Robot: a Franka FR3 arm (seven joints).
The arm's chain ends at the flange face. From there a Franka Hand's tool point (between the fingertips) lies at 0.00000 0.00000 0.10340 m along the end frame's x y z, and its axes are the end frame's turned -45 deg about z.
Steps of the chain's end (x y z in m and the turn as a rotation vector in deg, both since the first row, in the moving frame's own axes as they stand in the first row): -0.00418, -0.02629, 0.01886, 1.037, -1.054, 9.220; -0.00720, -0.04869, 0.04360, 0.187, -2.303, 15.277; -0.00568, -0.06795, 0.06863, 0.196, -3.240, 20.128; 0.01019, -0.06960, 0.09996, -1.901, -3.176, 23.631; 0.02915, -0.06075, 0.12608, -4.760, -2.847, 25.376
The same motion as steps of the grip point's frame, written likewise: 0.01583, -0.02420, 0.01883, 1.479, -0.012, 9.220; 0.02709, -0.04302, 0.04352, 1.761, -1.496, 15.277; 0.04099, -0.05703, 0.06847, 2.430, -2.152, 20.128; 0.05046, -0.04491, 0.09975, 0.902, -3.590, 23.631; 0.05366, -0.02210, 0.12560, -1.353, -5.379, 25.376
